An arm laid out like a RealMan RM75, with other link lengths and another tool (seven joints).
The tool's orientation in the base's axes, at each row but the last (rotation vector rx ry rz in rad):
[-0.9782 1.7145 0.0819]
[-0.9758 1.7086 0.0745]
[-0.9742 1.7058 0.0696]
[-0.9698 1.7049 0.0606]
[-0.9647 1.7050 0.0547]
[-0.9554 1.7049 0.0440]
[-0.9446 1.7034 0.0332]
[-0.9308 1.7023 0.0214]
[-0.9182 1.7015 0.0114]
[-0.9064 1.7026 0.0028]
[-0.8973 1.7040 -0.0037]
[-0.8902 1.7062 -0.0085]
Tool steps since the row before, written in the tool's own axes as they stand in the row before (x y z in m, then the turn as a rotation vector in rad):
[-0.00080 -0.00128 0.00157 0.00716 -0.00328 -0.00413]
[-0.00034 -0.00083 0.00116 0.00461 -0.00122 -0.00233]
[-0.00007 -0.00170 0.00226 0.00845 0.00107 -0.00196]
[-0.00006 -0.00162 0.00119 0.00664 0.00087 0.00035]
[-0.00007 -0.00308 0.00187 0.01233 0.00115 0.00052]
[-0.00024 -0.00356 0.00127 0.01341 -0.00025 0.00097]
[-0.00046 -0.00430 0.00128 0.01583 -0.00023 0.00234]
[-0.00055 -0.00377 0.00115 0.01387 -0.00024 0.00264]
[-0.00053 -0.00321 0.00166 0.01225 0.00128 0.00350]
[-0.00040 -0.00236 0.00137 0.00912 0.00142 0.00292]
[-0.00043 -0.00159 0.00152 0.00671 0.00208 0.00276]
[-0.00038 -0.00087 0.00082 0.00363 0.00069 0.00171]
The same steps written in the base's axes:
[0.00206 0.00040 0.00056 -0.00146 -0.00825 -0.00297]
[0.00144 0.00023 0.00017 -0.00125 -0.00456 -0.00241]
[0.00283 0.00005 -0.00010 -0.00257 -0.00503 -0.00667]
[0.00194 -0.00045 0.00028 -0.00056 -0.00300 -0.00597]
[0.00337 -0.00109 0.00065 -0.00086 -0.00595 -0.01084]
[0.00318 -0.00164 0.00124 0.00030 -0.00728 -0.01130]
[0.00361 -0.00205 0.00176 0.00127 -0.00799 -0.01381]
[0.00316 -0.00175 0.00168 0.00162 -0.00675 -0.01230]
[0.00322 -0.00118 0.00125 0.00153 -0.00440 -0.01193]
[0.00248 -0.00083 0.00089 0.00114 -0.00281 -0.00919]
[0.00217 -0.00022 0.00053 0.00077 -0.00107 -0.00743]
[0.00118 -0.00006 0.00041 0.00084 -0.00080 -0.00390]

